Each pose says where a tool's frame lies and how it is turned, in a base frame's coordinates. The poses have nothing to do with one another.
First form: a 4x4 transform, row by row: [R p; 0 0 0 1], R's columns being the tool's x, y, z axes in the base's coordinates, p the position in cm. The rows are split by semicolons.
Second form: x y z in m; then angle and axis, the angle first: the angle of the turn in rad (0 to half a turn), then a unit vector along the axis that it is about. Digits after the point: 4 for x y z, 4 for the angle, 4 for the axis.
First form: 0.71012, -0.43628, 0.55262, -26.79; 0.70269, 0.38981, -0.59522, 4.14; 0.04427, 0.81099, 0.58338, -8.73; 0, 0, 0, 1
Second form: -0.2679, 0.0414, -0.0873, 1.2221, 0.7481, 0.2704, 0.6059
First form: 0.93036, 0.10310, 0.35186, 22.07; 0.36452, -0.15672, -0.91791, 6.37; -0.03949, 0.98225, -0.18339, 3.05; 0, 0, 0, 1
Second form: 0.2207, 0.0637, 0.0305, 1.7771, 0.9707, 0.1999, 0.1335
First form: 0.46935, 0.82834, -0.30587, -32.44; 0.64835, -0.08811, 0.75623, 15.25; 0.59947, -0.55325, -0.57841, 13.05; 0, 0, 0, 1
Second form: -0.3244, 0.1525, 0.1305, 2.2125, -0.8173, -0.5651, -0.1124
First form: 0.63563, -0.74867, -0.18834, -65.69; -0.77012, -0.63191, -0.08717, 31.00; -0.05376, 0.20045, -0.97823, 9.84; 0, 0, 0, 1
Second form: -0.6569, 0.3100, 0.0984, 2.9818, 0.9037, -0.4229, -0.0674
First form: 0.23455, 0.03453, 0.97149, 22.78; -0.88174, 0.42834, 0.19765, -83.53; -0.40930, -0.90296, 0.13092, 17.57; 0, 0, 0, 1
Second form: 0.2278, -0.8353, 0.1757, 1.6741, -0.5533, 0.6941, -0.4606
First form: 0.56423, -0.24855, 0.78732, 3.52; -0.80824, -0.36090, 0.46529, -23.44; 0.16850, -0.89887, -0.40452, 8.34; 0, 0, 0, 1
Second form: 0.0352, -0.2344, 0.0834, 2.2150, -0.8531, 0.3870, -0.3500
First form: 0.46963, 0.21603, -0.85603, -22.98; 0.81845, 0.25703, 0.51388, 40.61; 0.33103, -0.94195, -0.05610, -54.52; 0, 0, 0, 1
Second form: -0.2298, 0.4061, -0.5452, 1.7363, -0.7380, -0.6017, 0.3054
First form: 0.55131, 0.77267, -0.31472, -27.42; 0.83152, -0.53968, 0.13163, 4.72; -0.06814, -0.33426, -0.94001, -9.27; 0, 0, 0, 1
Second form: -0.2742, 0.0472, -0.0927, 2.8732, -0.8784, -0.4649, 0.1110
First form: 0.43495, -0.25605, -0.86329, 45.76; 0.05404, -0.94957, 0.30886, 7.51; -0.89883, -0.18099, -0.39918, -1.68; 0, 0, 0, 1
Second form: 0.4576, 0.0751, -0.0168, 2.8469, -0.8434, 0.0612, 0.5339
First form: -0.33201, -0.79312, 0.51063, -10.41; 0.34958, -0.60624, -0.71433, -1.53; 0.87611, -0.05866, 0.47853, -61.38; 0, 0, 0, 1
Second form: -0.1041, -0.0153, -0.6138, 2.3889, 0.4796, -0.2673, 0.8358
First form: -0.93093, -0.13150, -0.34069, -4.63; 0.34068, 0.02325, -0.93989, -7.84; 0.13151, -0.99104, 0.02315, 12.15; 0, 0, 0, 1
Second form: -0.0463, -0.0784, 0.1215, 2.8001, -0.0764, -0.7051, 0.7050
